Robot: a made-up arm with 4 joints. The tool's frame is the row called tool. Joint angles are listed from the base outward.
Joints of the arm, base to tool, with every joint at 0 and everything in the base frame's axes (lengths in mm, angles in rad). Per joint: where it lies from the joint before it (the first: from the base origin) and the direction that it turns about. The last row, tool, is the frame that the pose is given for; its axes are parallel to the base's.
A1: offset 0 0 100 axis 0 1 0
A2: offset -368 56 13 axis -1 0 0
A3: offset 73 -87 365 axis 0 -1 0
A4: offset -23 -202 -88 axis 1 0 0
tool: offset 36 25 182
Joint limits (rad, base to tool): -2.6..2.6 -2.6..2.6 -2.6..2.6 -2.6..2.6
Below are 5 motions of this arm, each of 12 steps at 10 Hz.
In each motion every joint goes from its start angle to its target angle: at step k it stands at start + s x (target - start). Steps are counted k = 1, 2, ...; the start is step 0. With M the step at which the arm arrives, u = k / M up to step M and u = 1 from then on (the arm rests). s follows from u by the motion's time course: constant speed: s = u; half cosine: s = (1 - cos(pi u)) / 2; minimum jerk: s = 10 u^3 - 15 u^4 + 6 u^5.
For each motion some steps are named. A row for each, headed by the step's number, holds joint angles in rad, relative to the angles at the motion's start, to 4 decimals.
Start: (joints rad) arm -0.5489 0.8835 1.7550 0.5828
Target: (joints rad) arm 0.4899 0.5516 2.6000 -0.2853
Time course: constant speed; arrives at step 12
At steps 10, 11, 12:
10: 0.8657 -0.2766 0.7042 -0.7234
11: 0.9522 -0.3042 0.7746 -0.7958
12: 1.0388 -0.3319 0.8450 -0.8681

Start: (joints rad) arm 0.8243 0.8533 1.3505 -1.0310
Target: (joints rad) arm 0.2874 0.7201 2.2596 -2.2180
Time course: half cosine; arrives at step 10
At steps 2, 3, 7, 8, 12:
2: -0.0513 -0.0127 0.0868 -0.1133
3: -0.1107 -0.0275 0.1874 -0.2446
7: -0.4262 -0.1057 0.7217 -0.9424
8: -0.4856 -0.1205 0.8223 -1.0737
12: -0.5369 -0.1332 0.9091 -1.1870

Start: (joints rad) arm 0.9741 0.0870 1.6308 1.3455
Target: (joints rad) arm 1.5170 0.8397 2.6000 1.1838
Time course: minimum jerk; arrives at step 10
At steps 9, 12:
9: 0.5383 0.7463 0.9609 -0.1603
12: 0.5429 0.7527 0.9692 -0.1617

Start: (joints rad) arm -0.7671 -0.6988 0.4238 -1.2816
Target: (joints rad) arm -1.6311 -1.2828 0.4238 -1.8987
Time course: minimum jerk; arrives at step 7
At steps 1, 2, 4, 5, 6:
1: -0.0201 -0.0136 0.0000 -0.0144
2: -0.1250 -0.0845 0.0000 -0.0893
4: -0.5461 -0.3692 0.0000 -0.3901
5: -0.7390 -0.4995 0.0000 -0.5278
6: -0.8439 -0.5704 0.0000 -0.6027

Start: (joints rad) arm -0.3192 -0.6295 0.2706 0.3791
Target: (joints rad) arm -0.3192 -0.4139 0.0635 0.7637
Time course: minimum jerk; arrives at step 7
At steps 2, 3, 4, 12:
2: 0.0000 0.0312 -0.0300 0.0557
3: 0.0000 0.0793 -0.0762 0.1415
4: 0.0000 0.1363 -0.1309 0.2431
12: 0.0000 0.2156 -0.2071 0.3846

